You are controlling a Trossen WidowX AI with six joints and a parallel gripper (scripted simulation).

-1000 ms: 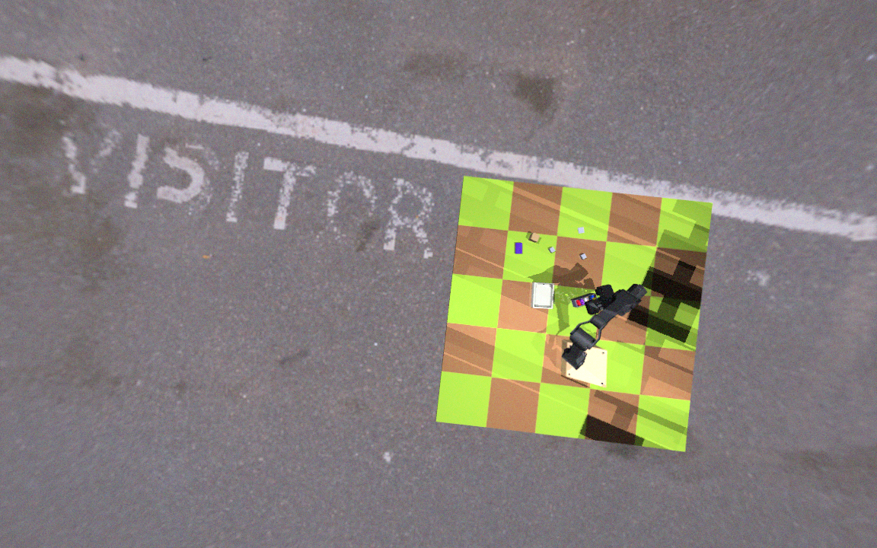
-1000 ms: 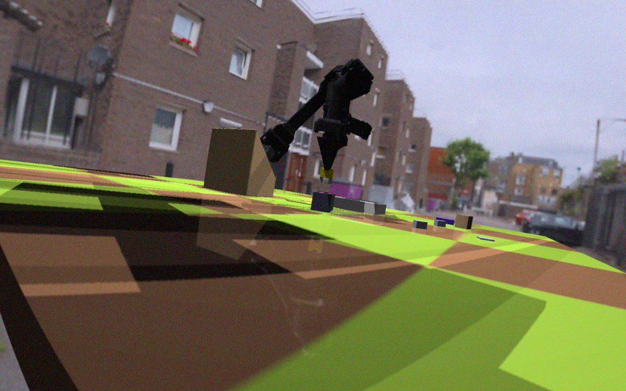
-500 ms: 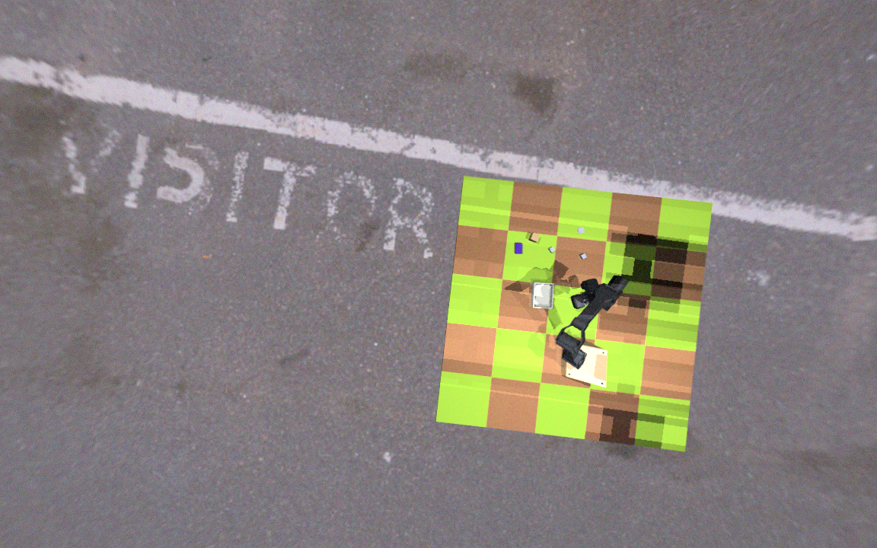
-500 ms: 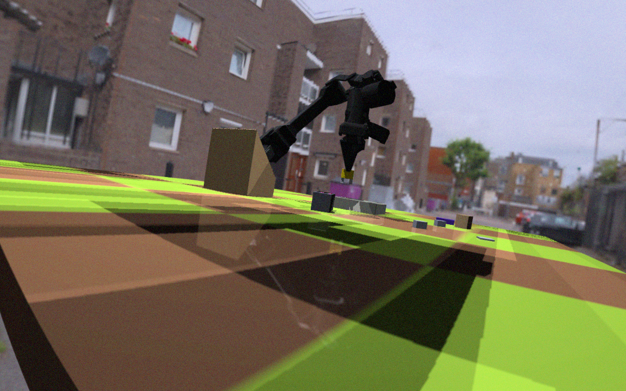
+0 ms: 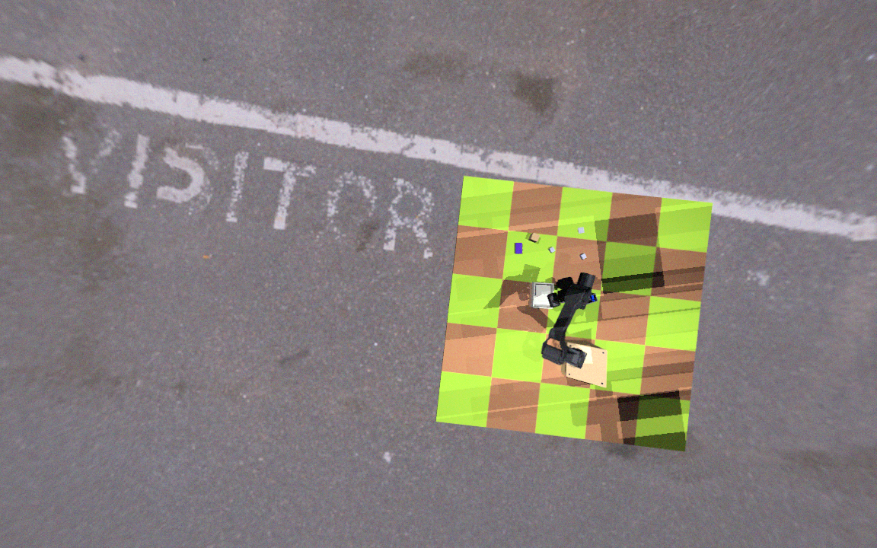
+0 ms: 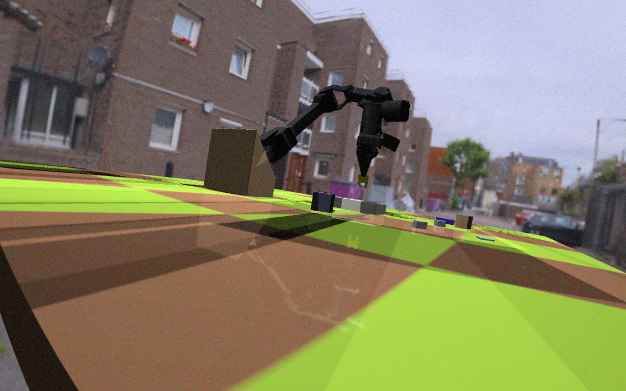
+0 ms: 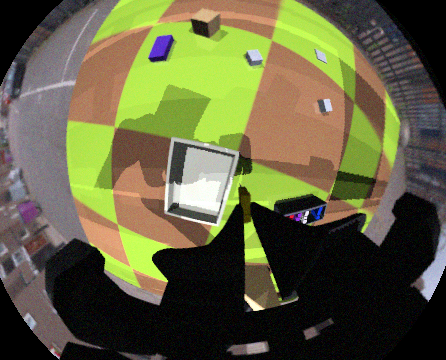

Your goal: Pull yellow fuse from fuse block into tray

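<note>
Right now the tray is 9 cm below my gripper tip, 5 cm to the left of it and 3 cm behind it. Also, from my gripper tip: yellow fuse: 1 cm below.
</note>
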